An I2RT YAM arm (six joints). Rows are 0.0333 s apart.
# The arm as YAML. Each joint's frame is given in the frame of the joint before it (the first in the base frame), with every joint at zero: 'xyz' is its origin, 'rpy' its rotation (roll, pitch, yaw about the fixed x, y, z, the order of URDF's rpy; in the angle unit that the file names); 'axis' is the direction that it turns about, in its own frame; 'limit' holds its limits. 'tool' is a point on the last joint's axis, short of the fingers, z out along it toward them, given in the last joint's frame.
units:
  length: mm
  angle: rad
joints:
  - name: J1
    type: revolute
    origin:
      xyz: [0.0, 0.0, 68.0]
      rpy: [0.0, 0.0, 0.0]
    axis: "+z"
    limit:
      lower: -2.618
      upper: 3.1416
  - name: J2
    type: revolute
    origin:
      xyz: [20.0, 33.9, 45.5]
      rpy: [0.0, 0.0, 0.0]
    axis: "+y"
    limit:
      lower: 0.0
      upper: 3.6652
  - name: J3
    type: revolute
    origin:
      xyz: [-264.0, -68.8, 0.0]
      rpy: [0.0, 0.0, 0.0]
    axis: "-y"
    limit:
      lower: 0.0
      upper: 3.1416
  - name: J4
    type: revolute
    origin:
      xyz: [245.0, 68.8, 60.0]
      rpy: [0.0, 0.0, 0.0]
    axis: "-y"
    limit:
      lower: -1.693
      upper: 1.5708
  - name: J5
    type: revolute
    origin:
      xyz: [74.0, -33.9, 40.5]
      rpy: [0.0, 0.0, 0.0]
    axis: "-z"
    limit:
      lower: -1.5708
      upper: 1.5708
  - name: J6
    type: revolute
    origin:
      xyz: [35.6, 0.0, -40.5]
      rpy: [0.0, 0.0, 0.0]
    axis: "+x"
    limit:
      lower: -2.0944
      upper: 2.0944
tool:
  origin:
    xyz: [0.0, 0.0, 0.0]
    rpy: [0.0, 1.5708, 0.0]
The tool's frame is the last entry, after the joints.
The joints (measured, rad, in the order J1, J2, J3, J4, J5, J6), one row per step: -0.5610, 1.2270, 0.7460, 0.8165, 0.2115, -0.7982; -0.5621, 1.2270, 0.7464, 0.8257, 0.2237, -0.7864; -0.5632, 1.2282, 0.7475, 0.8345, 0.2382, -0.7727; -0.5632, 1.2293, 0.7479, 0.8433, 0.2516, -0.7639; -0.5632, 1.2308, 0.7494, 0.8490, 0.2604, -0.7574; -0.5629, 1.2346, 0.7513, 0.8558, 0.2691, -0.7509; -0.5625, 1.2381, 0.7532, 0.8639, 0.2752, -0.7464; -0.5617, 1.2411, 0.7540, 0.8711, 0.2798, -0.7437; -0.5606, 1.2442, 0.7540, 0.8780, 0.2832, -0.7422; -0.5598, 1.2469, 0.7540, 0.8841, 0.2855, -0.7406; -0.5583, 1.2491, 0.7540, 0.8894, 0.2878, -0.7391; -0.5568, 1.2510, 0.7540, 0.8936, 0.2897, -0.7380; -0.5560, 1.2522, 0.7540, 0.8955, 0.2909, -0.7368; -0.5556, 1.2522, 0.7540, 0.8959, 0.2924, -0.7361; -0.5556, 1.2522, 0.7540, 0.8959, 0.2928, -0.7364; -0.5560, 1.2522, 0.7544, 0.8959, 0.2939, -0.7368
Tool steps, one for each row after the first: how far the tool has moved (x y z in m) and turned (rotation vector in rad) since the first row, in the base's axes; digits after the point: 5 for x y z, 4 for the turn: -0.00075, -0.00039, 0.00105, 0.0062, -0.0182, -0.0088; -0.00130, -0.00100, 0.00198, 0.0146, -0.0376, -0.0189; -0.00171, -0.00129, 0.00269, 0.0199, -0.0530, -0.0285; -0.00180, -0.00159, 0.00337, 0.0236, -0.0641, -0.0344; -0.00144, -0.00207, 0.00370, 0.0277, -0.0744, -0.0400; -0.00110, -0.00240, 0.00425, 0.0289, -0.0843, -0.0436; -0.00074, -0.00255, 0.00445, 0.0294, -0.0914, -0.0460; -0.00029, -0.00260, 0.00433, 0.0294, -0.0964, -0.0474; 0.00008, -0.00267, 0.00423, 0.0294, -0.1009, -0.0481; 0.00050, -0.00253, 0.00418, 0.0295, -0.1050, -0.0481; 0.00090, -0.00236, 0.00409, 0.0296, -0.1082, -0.0479; 0.00116, -0.00230, 0.00396, 0.0304, -0.1098, -0.0478; 0.00117, -0.00224, 0.00400, 0.0311, -0.1110, -0.0486; 0.00116, -0.00225, 0.00400, 0.0310, -0.1108, -0.0490; 0.00108, -0.00237, 0.00413, 0.0309, -0.1111, -0.0506
